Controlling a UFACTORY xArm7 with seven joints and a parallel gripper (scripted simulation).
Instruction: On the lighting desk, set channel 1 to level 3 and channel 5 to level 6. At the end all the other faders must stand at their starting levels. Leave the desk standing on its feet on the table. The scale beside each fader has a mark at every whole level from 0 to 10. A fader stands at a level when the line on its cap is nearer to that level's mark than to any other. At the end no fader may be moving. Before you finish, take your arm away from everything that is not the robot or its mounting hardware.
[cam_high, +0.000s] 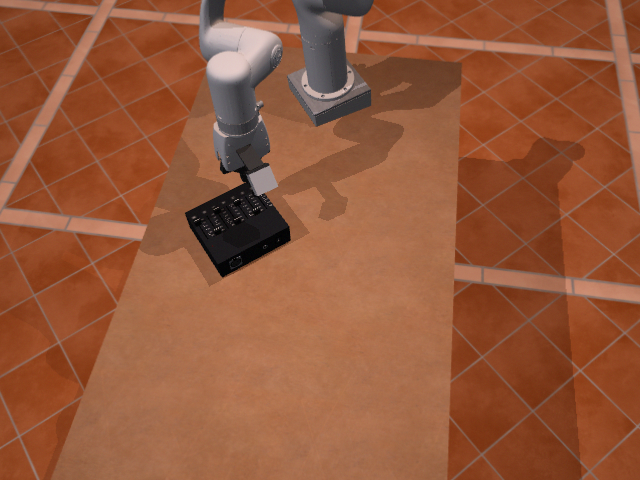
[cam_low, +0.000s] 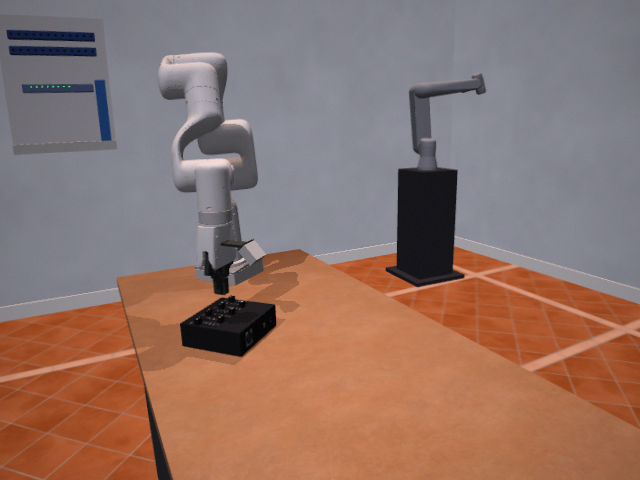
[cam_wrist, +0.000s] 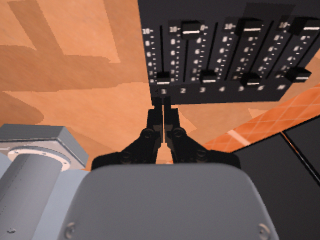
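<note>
Right now the channel 1 fader cap is 30 mm below my hand, 20 mm to the left of it and 20 mm ahead of it. Round my hand: channel 2 fader cap (60 mm ahead, 30 mm to the left, 30 mm below).
</note>
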